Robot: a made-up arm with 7 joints. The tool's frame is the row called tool. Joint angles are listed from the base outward.
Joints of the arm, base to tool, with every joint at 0 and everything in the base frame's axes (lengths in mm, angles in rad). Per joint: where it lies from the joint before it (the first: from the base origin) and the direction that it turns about. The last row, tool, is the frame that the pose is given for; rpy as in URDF.
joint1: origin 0 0 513 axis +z
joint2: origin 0 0 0 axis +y
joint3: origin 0 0 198 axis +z
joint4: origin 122 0 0 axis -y
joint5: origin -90 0 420 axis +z
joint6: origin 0 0 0 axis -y
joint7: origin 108 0 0 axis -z
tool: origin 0 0 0 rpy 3.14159 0 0
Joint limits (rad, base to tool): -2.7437..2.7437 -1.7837..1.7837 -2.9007..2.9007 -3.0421..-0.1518 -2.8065..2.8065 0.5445..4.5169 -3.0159..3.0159
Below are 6 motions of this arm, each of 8 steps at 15 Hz.
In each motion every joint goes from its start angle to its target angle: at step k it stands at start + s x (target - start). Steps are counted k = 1, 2, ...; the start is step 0. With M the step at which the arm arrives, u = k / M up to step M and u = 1 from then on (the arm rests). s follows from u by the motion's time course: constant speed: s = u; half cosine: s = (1 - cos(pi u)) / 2; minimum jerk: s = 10 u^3 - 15 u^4 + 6 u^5.
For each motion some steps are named. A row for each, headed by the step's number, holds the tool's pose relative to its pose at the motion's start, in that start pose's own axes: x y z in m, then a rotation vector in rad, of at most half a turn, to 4 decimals.
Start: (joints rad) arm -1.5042 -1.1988 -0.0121 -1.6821 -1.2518 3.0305 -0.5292
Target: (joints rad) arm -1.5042 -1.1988 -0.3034 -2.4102 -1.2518 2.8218 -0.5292
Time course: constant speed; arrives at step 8
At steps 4, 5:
4: -0.0454 -0.1774 0.0489 0.4401 -0.1488 -0.0072
5: -0.0565 -0.2236 0.0494 0.5505 -0.1827 -0.0060

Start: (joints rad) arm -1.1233 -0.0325 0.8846 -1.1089 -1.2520 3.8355 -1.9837
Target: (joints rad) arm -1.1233 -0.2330 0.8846 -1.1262 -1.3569 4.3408 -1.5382
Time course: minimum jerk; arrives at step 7
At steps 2, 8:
2: -0.0073 0.0100 -0.0040 -0.0866 -0.0190 0.0301
8: -0.0465 0.0559 -0.0275 -0.6143 0.0332 0.2140

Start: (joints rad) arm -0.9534 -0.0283 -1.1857 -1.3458 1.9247 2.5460 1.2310
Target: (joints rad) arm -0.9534 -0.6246 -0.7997 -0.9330 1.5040 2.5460 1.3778
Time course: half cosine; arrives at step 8
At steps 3, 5, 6, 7, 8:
3: -0.1082 0.0004 -0.0120 -0.0591 -0.2127 -0.0019
5: -0.2449 -0.0173 -0.0857 -0.0755 -0.4955 -0.0289
6: -0.2964 -0.0300 -0.1371 -0.0624 -0.6190 -0.0458
7: -0.3269 -0.0397 -0.1777 -0.0468 -0.7020 -0.0581
8: -0.3367 -0.0432 -0.1931 -0.0401 -0.7312 -0.0625

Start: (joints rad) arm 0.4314 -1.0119 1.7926 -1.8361 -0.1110 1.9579 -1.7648
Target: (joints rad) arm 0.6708 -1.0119 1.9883 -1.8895 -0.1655 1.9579 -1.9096
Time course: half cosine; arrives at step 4
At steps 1, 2, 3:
1: 0.0311 0.0025 -0.0185 -0.0234 -0.0148 -0.0694
2: 0.1076 0.0009 -0.0615 -0.0780 -0.0579 -0.2366
3: 0.1850 -0.0114 -0.1007 -0.1293 -0.1110 -0.4025

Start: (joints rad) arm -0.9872 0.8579 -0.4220 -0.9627 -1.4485 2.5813 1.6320
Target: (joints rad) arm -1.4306 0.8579 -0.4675 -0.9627 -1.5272 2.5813 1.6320
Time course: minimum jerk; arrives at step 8
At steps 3, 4, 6, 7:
3: -0.0125 0.0720 0.0595 -0.1281 -0.0099 -0.0175
4: -0.0243 0.1359 0.1007 -0.2323 -0.0204 -0.0335
6: -0.0478 0.2576 0.1557 -0.4151 -0.0443 -0.0648
7: -0.0534 0.2856 0.1647 -0.4552 -0.0506 -0.0722

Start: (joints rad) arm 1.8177 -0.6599 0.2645 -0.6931 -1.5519 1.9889 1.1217
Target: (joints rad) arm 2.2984 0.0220 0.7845 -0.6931 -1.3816 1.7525 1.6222
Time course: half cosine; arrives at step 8
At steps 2, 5, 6, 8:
2: -0.0456 -0.0329 -0.0024 0.0727 -0.1765 0.0623
5: -0.1862 -0.1308 -0.0939 0.2362 -0.8830 0.2357
6: -0.2141 -0.1494 -0.1409 0.2521 -1.1017 0.2573
8: -0.2326 -0.1612 -0.1886 0.2538 -1.2991 0.2601

